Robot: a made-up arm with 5 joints. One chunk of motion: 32 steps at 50 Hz.
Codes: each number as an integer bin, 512 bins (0 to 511) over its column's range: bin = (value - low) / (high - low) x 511, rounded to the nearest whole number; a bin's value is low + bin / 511 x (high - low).
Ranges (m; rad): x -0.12..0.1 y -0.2..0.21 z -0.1..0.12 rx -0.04..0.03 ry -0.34..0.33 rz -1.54..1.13
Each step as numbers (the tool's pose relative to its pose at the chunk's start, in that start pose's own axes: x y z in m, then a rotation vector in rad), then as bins.
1 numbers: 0.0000 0.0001 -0.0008 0.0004 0.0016 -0.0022
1 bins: 279 249 230 295 261 294
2 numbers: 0.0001 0.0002 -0.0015 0.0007 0.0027 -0.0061
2 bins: 279 250 229 297 261 294
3 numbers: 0.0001 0.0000 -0.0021 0.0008 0.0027 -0.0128
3 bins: 279 249 227 298 261 292
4 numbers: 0.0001 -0.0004 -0.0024 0.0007 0.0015 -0.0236
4 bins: 279 249 227 297 260 290
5 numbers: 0.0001 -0.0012 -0.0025 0.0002 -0.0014 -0.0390
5 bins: 279 248 226 293 258 287
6 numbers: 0.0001 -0.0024 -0.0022 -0.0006 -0.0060 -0.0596
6 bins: 279 246 227 288 255 283
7 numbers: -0.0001 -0.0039 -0.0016 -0.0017 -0.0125 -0.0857
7 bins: 278 244 229 280 250 278
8 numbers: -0.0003 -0.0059 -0.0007 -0.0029 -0.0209 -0.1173
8 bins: 278 242 231 271 243 272
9 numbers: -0.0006 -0.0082 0.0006 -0.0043 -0.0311 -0.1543
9 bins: 277 239 234 261 236 265
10 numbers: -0.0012 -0.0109 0.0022 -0.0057 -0.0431 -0.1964
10 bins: 276 236 237 250 226 257
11 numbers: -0.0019 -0.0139 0.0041 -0.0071 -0.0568 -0.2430
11 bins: 274 232 242 240 216 248
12 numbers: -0.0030 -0.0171 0.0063 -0.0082 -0.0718 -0.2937
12 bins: 272 228 247 232 205 239
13 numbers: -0.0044 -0.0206 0.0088 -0.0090 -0.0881 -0.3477
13 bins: 269 224 253 226 192 228
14 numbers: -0.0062 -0.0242 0.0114 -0.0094 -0.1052 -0.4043
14 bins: 264 219 259 223 179 217
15 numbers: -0.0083 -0.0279 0.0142 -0.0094 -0.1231 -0.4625
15 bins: 259 214 265 223 165 206
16 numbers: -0.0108 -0.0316 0.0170 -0.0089 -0.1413 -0.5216
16 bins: 254 210 272 227 152 195
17 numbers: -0.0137 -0.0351 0.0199 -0.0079 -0.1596 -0.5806
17 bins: 247 206 278 234 138 184
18 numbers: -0.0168 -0.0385 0.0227 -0.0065 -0.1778 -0.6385
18 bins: 240 201 285 245 124 173
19 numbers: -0.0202 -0.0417 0.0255 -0.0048 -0.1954 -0.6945
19 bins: 232 197 292 257 110 162
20 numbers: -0.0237 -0.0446 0.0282 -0.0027 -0.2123 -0.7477
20 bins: 224 194 298 272 97 152
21 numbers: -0.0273 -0.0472 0.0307 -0.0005 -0.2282 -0.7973
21 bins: 215 190 304 288 85 142
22 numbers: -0.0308 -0.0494 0.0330 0.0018 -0.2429 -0.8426
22 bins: 207 188 309 305 74 133
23 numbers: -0.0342 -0.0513 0.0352 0.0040 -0.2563 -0.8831
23 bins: 199 185 314 321 64 126
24 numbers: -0.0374 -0.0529 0.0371 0.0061 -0.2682 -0.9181
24 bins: 192 183 318 337 55 119
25 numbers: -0.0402 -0.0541 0.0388 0.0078 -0.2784 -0.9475
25 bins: 185 182 322 349 47 113
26 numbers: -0.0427 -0.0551 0.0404 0.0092 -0.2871 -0.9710
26 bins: 180 181 326 359 40 109
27 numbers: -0.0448 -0.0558 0.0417 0.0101 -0.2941 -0.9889
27 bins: 175 180 329 366 35 105
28 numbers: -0.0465 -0.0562 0.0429 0.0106 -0.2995 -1.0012
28 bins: 171 179 332 369 31 103
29 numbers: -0.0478 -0.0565 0.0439 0.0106 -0.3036 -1.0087
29 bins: 168 179 334 369 28 102
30 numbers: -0.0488 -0.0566 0.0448 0.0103 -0.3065 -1.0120
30 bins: 165 179 336 367 26 101
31 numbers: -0.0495 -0.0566 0.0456 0.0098 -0.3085 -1.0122
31 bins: 164 179 338 364 24 101
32 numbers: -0.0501 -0.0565 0.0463 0.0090 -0.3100 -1.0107
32 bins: 162 179 340 358 23 101
